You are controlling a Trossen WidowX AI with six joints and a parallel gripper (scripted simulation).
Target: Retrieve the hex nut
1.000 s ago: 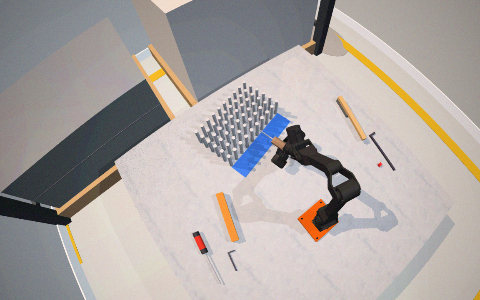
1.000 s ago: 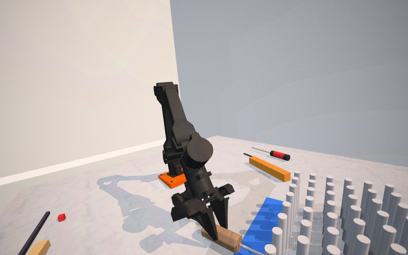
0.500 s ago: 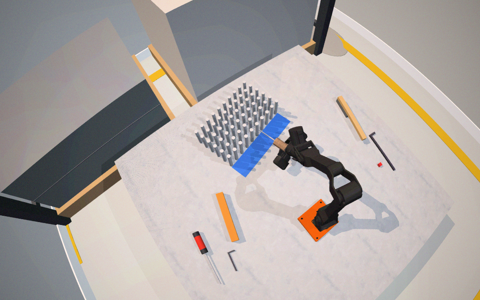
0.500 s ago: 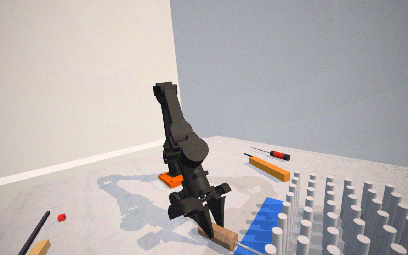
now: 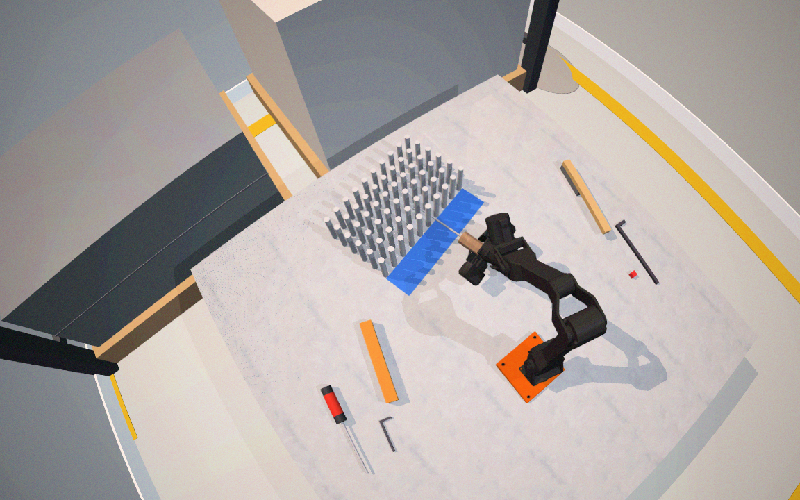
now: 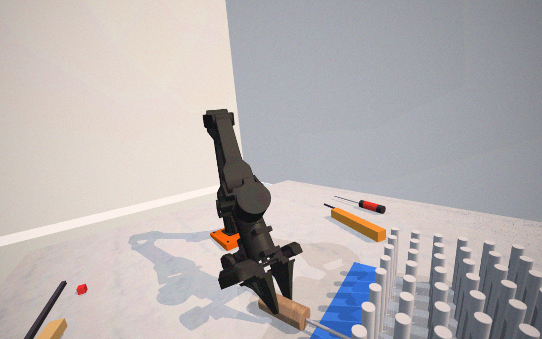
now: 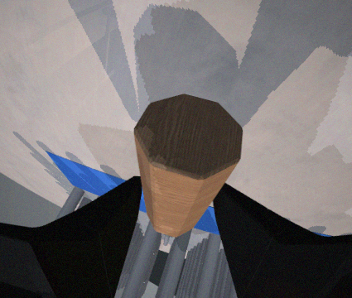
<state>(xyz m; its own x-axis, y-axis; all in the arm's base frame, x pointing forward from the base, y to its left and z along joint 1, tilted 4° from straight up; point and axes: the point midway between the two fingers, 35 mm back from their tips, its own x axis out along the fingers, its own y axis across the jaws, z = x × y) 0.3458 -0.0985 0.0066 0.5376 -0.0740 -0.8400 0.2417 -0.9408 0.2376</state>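
Right now my gripper tip is 100 mm short of the wood-handled hook tool, 20 mm to the right of it and 10 mm above it. From my gripper tip the other things lie so: blue taped strip: 90 mm ahead, 60 mm to the left, 20 mm below; then orange bar: 90 mm behind, 400 mm to the left; then red cube: 380 mm behind, 320 mm to the right, 10 mm below.
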